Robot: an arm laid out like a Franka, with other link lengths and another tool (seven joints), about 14 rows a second.
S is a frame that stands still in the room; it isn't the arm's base.
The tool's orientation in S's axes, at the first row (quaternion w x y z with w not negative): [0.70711 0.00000 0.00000 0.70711]
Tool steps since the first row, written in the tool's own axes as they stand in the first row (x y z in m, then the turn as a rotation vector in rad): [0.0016 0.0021 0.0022 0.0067 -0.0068 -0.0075]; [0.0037 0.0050 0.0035 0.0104 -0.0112 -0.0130]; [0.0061 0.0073 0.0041 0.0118 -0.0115 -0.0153]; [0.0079 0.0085 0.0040 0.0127 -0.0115 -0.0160]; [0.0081 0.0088 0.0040 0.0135 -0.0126 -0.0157]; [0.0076 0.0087 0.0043 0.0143 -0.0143 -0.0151]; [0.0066 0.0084 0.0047 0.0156 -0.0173 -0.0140]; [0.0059 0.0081 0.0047 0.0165 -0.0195 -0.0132]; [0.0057 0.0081 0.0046 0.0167 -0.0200 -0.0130]
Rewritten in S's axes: [-0.0021 0.0016 0.0022 0.0068 0.0067 -0.0075]; [-0.0050 0.0037 0.0035 0.0112 0.0104 -0.0130]; [-0.0073 0.0061 0.0041 0.0115 0.0118 -0.0153]; [-0.0085 0.0079 0.0040 0.0115 0.0127 -0.0160]; [-0.0088 0.0081 0.0040 0.0126 0.0135 -0.0157]; [-0.0087 0.0076 0.0043 0.0143 0.0143 -0.0151]; [-0.0084 0.0066 0.0047 0.0173 0.0156 -0.0140]; [-0.0081 0.0059 0.0047 0.0195 0.0165 -0.0132]; [-0.0081 0.0057 0.0046 0.0200 0.0167 -0.0130]
